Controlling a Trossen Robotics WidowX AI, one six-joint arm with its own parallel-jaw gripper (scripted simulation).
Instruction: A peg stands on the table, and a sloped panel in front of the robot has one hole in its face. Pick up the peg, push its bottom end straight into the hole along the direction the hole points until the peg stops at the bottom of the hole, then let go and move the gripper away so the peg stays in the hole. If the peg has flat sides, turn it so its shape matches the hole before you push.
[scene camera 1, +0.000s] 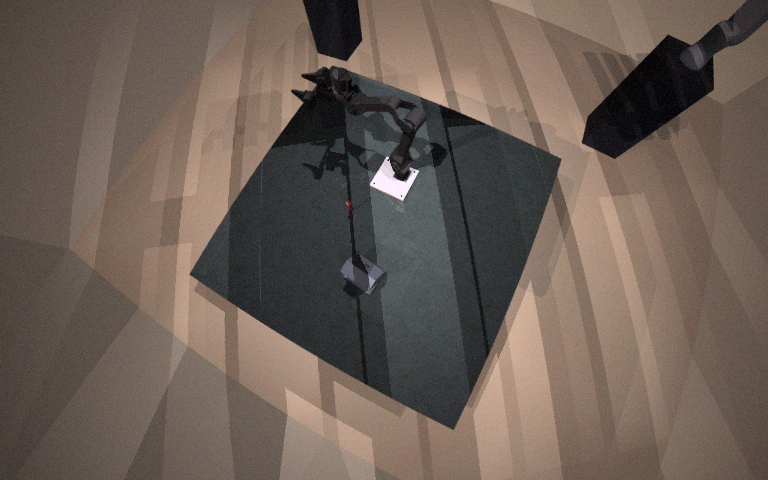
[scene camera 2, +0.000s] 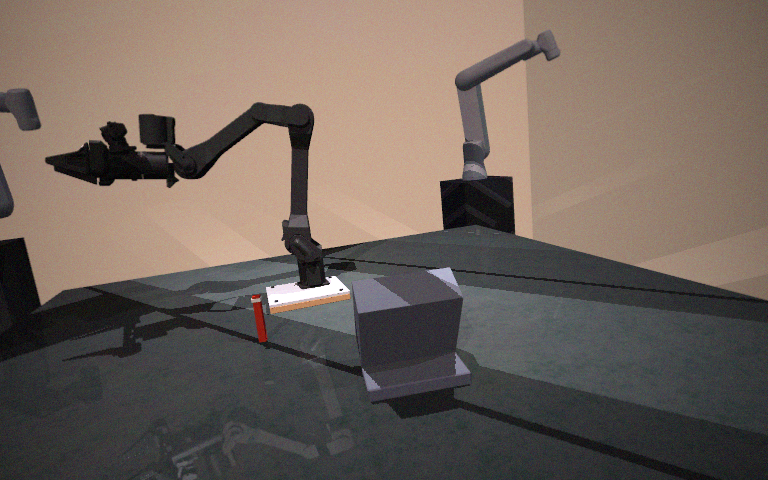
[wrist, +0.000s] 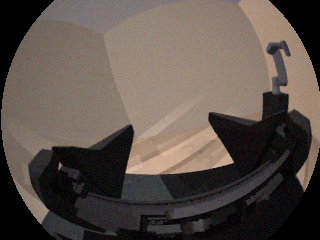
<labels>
The gripper shows in scene camera 1, in scene camera 2 and in the wrist view (171, 122). One and the same spot on the gripper: (scene camera 1: 300, 95) is (scene camera 2: 71, 160). One and the same spot on a grey sloped panel block: (scene camera 1: 354, 269) is (scene camera 2: 387, 283).
</labels>
